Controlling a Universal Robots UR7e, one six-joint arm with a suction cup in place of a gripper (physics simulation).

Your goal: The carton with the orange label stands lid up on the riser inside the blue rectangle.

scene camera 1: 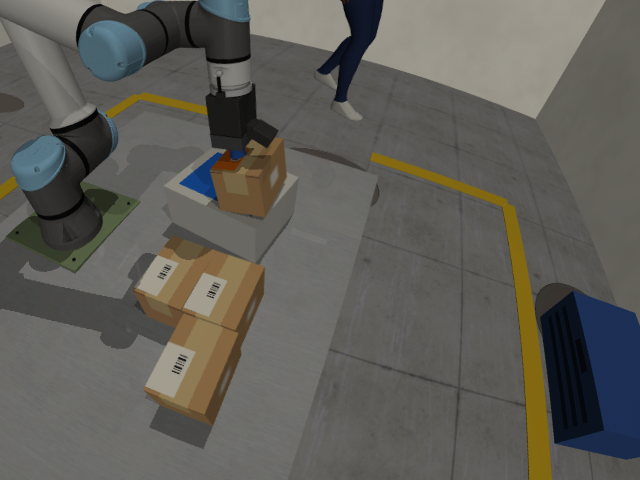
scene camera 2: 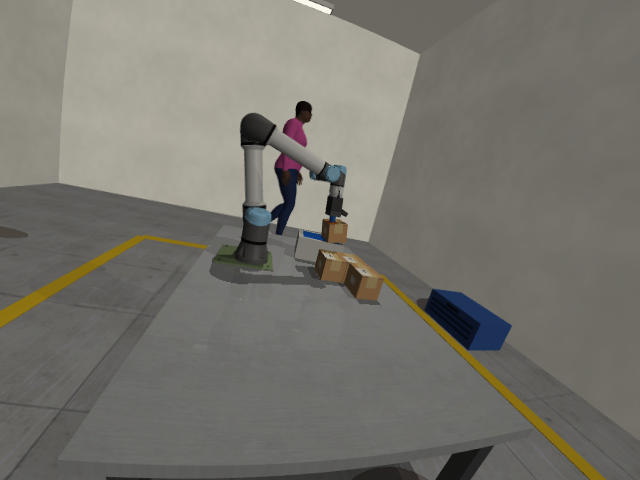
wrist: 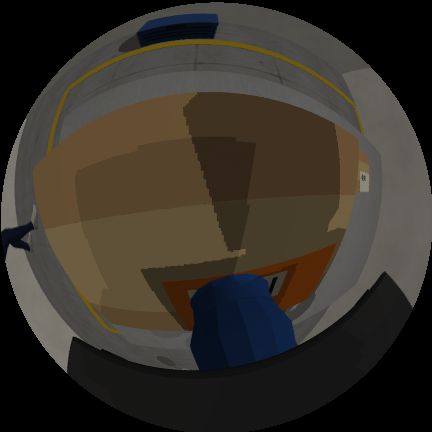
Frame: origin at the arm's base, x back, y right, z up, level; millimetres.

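Seen in the pictures: hand at its tool point: point(scene camera 1: 237, 160) point(wrist: 226, 281); arm's base at its link origin: point(scene camera 1: 73, 227) point(scene camera 2: 251, 258).
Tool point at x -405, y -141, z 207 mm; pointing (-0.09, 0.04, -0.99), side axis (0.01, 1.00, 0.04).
Note:
Pixels of each thing's middle, then the offset from my tool point to it.
- carton with the orange label, body centre: point(wrist: 195, 211) point(scene camera 1: 251, 173) point(scene camera 2: 334, 230) dx -28, dy -9, dz -34 mm
- grey riser at the middle of its body: point(scene camera 1: 233, 199) point(scene camera 2: 318, 247) dx +29, dy -38, dz -153 mm
- blue rectangle at the middle of its body: point(scene camera 1: 232, 180) point(scene camera 2: 320, 237) dx +29, dy -38, dz -93 mm
The carton with the orange label point(scene camera 1: 248, 186) point(scene camera 2: 334, 231) point(wrist: 160, 193) is upright, lid up, with its base at the top of the grey riser point(scene camera 1: 232, 227) point(scene camera 2: 306, 249). It covers the right part of the blue rectangle point(scene camera 1: 198, 178) point(scene camera 2: 311, 234), and the left part still shows. My suction cup point(scene camera 1: 236, 153) point(scene camera 2: 330, 219) point(wrist: 238, 318) presses on the orange label point(scene camera 1: 229, 164) point(wrist: 314, 266) at the lid's near edge and holds the carton. I cannot tell whether the carton rests fully on the riser.
Three cartons with white barcode labels point(scene camera 1: 170, 273) point(scene camera 1: 222, 291) point(scene camera 1: 193, 367) lie on the table in front of the riser. A blue crate point(scene camera 1: 594, 371) point(scene camera 2: 468, 319) sits on the floor beyond the yellow line point(scene camera 1: 522, 289). A person point(scene camera 1: 351, 51) point(scene camera 2: 291, 165) walks behind the riser.

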